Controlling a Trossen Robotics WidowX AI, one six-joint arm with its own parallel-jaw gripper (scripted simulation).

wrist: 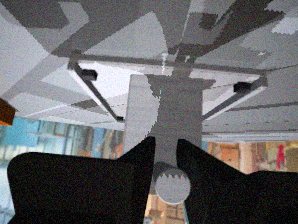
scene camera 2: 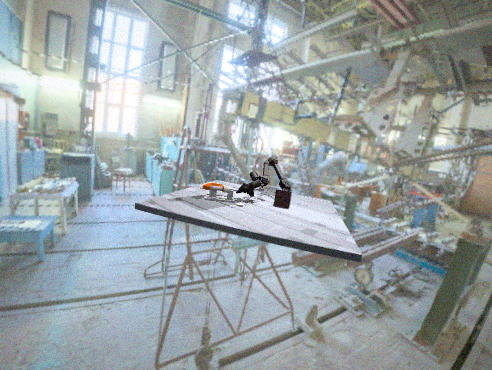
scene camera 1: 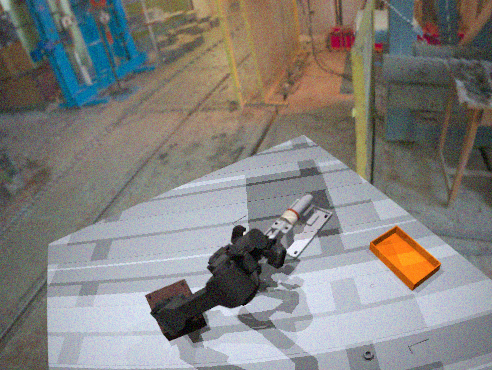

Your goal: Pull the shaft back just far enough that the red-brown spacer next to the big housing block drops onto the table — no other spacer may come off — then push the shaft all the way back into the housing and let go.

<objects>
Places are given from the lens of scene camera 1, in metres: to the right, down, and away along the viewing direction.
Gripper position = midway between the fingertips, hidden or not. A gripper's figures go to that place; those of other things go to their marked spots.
gripper (scene camera 1: 273,239): 0.09, 0.17, 1.02
grey block (scene camera 1: 312,219): 0.23, 0.12, 1.12
</objects>
